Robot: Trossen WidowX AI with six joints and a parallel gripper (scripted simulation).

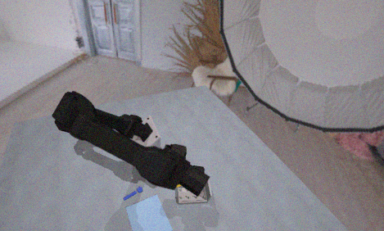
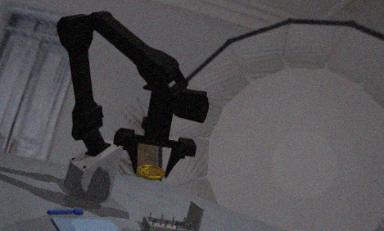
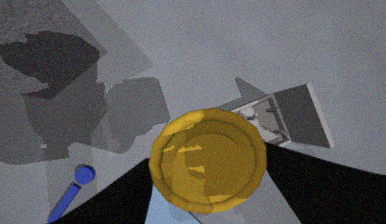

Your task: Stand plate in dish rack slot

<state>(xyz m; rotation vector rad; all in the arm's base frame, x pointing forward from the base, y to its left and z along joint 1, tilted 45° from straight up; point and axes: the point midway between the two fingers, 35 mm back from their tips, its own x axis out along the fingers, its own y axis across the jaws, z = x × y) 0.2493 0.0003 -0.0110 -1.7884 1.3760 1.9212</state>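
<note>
My gripper tip is 10 cm above the grey dish rack, 6 cm to the right of it and 5 cm short of it. Round my gripper tip: blue spoon: 15 cm to the right, 12 cm below, 7 cm behind; yellow plate: 1 cm above; light blue mat: 14 cm to the right, 12 cm below, 5 cm ahead.
</note>
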